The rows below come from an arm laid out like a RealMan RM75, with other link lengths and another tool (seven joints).
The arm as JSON. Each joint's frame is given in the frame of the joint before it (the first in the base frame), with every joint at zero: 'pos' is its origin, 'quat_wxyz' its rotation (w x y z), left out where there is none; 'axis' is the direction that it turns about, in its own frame. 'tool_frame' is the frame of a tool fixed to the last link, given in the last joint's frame.
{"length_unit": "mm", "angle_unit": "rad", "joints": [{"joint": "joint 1", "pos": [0.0, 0.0, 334.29], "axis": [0.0, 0.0, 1.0]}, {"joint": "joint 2", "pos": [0.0, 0.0, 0.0], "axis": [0.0, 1.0, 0.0]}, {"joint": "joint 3", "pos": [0.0, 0.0, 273.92], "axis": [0.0, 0.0, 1.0]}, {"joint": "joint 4", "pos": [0.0, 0.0, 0.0], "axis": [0.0, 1.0, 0.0]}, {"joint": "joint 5", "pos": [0.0, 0.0, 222.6], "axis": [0.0, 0.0, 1.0]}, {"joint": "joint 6", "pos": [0.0, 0.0, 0.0], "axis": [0.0, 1.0, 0.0]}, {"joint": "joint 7", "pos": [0.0, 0.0, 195.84], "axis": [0.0, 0.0, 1.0]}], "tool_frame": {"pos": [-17.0, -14.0, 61.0], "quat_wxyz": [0.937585, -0.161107, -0.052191, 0.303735]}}
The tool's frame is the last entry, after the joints.
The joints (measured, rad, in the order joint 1, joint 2, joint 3, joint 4, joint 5, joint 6, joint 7), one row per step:
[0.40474 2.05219 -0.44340 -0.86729 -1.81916 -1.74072 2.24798]
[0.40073 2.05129 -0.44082 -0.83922 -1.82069 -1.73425 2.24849]
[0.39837 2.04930 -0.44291 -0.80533 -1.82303 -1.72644 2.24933]
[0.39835 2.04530 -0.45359 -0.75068 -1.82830 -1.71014 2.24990]
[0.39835 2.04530 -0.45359 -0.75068 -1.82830 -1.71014 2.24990]
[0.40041 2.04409 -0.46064 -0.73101 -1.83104 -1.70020 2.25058]
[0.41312 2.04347 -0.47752 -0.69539 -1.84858 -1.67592 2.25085]
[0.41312 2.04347 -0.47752 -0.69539 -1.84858 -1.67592 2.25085]
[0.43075 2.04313 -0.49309 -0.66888 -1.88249 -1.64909 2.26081]
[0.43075 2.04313 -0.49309 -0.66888 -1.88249 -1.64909 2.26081]
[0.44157 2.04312 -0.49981 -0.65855 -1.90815 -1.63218 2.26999]
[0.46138 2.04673 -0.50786 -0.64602 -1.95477 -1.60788 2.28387]
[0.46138 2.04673 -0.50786 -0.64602 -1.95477 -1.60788 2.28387]
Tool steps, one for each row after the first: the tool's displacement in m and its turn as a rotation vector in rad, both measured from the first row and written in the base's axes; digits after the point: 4 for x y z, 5 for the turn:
[0.0050 -0.0014 -0.0043 -0.01012 0.01868 -0.02151]
[0.0095 -0.0029 -0.0107 -0.02680 0.03825 -0.04294]
[0.0152 -0.0047 -0.0227 -0.05836 0.06319 -0.07346]
[0.0152 -0.0047 -0.0227 -0.05836 0.06319 -0.07346]
[0.0169 -0.0046 -0.0280 -0.07122 0.06918 -0.08474]
[0.0184 -0.0030 -0.0414 -0.10411 0.06741 -0.10155]
[0.0184 -0.0030 -0.0414 -0.10411 0.06741 -0.10155]
[0.0204 -0.0011 -0.0562 -0.14599 0.05115 -0.12143]
[0.0204 -0.0011 -0.0562 -0.14599 0.05115 -0.12143]
[0.0225 0.0000 -0.0642 -0.17021 0.03552 -0.13534]
[0.0245 0.0012 -0.0780 -0.21013 0.00685 -0.15217]
[0.0245 0.0012 -0.0780 -0.21013 0.00685 -0.15217]

